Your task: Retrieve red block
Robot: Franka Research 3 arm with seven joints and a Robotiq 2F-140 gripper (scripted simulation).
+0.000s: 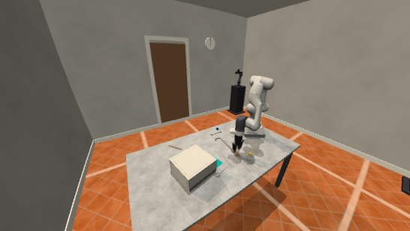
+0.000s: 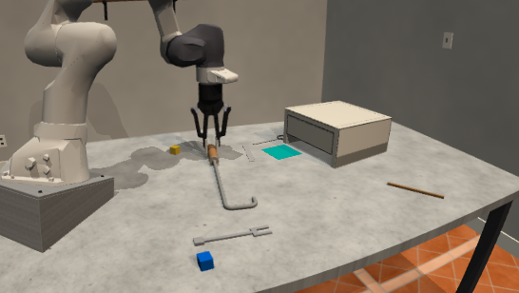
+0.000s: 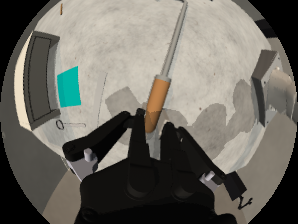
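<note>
Right now my hand is 12 cm past the yellow cube, 7 cm to the right of it and 2 cm above it. The rest, counted from my hand: hook tool 2 cm ahead, 16 cm to the right, 2 cm below; teal square 25 cm ahead, 2 cm to the right, 4 cm below; grey fork-ended tool 5 cm behind, 44 cm to the right, 3 cm below.
</note>
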